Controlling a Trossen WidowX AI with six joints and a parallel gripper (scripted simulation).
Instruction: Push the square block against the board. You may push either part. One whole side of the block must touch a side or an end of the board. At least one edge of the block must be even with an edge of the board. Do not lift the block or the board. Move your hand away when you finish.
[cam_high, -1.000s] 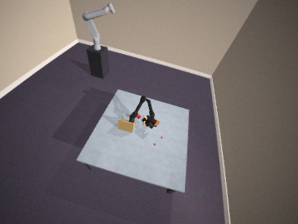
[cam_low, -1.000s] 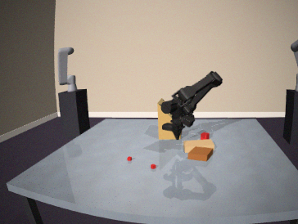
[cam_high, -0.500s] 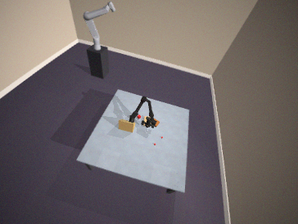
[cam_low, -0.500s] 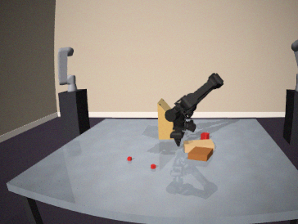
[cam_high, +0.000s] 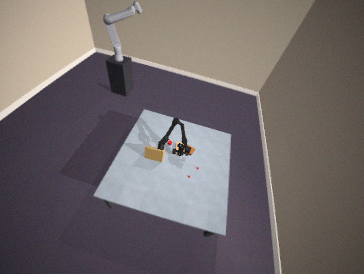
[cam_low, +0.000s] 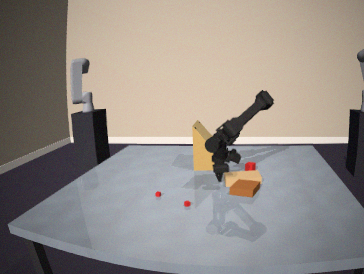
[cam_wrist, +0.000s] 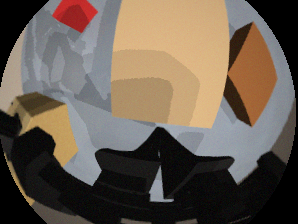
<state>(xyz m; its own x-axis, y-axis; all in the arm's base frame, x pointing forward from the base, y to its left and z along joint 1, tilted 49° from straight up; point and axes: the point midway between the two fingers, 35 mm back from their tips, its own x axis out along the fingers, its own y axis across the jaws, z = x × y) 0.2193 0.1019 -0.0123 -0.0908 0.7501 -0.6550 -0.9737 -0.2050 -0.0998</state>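
Now: the red cube 160 mm behind my gripper tip, 130 mm to the left of it and 10 mm above it. Also, from my gripper tip: tan board: 20 mm behind, 100 mm to the left, 10 mm above; then brown square block: 100 mm ahead, 120 mm to the left, 10 mm above.
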